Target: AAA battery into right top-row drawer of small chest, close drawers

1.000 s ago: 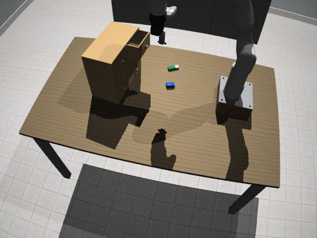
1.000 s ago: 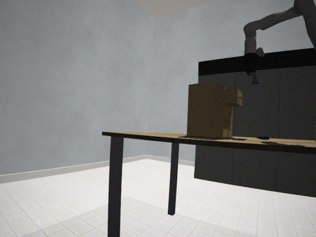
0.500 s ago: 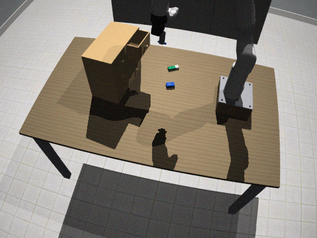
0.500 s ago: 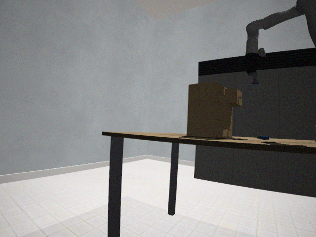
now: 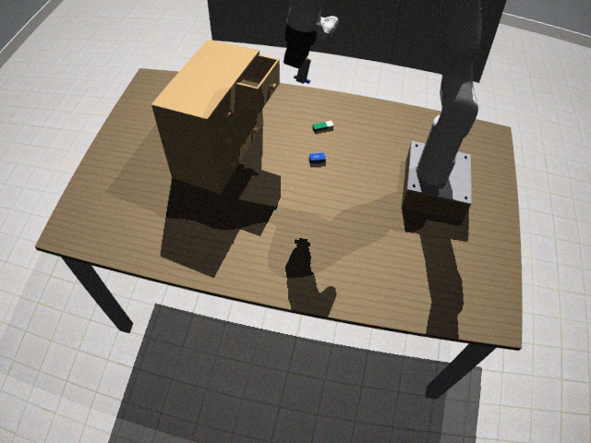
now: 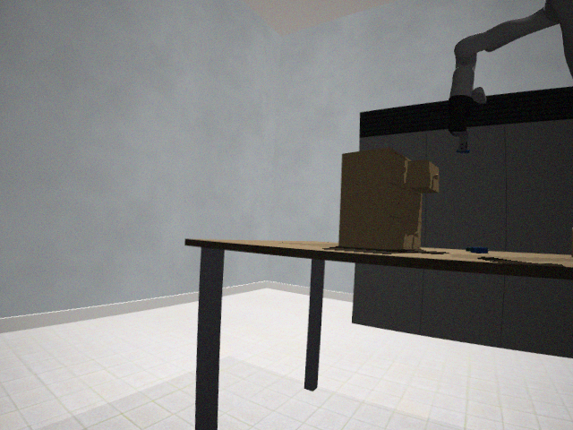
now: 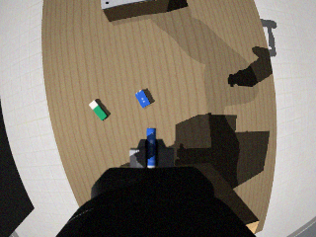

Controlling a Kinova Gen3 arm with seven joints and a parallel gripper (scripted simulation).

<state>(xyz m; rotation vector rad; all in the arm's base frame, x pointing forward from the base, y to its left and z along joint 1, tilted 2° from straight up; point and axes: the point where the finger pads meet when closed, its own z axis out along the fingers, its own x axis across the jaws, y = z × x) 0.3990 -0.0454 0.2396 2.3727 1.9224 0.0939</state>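
The AAA battery is 1 cm below my hand. From my hand the other things lie so: blue block 6 cm behind, 2 cm to the right, 33 cm below; then green-and-white block 6 cm behind, 16 cm to the right, 34 cm below.
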